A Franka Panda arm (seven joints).
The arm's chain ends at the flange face. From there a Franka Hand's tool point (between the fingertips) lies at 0.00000 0.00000 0.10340 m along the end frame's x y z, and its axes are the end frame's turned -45 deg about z.
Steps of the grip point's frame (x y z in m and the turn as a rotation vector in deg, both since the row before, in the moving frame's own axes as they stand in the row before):
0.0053, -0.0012, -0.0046, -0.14, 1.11, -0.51
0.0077, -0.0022, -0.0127, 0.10, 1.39, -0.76
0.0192, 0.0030, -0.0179, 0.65, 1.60, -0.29
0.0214, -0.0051, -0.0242, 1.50, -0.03, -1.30
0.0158, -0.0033, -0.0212, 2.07, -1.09, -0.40
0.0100, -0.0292, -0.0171, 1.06, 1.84, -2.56
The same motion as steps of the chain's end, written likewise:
0.0013, -0.0034, -0.0046, 0.69, 0.88, -0.51
0.0023, -0.0051, -0.0127, 1.05, 0.91, -0.76
0.0145, -0.0086, -0.0179, 1.59, 0.67, -0.29
0.0135, -0.0169, -0.0242, 1.04, -1.08, -1.30
0.0129, -0.0123, -0.0211, 0.69, -2.23, -0.40
-0.0145, -0.0240, -0.0170, 2.05, 0.55, -2.56

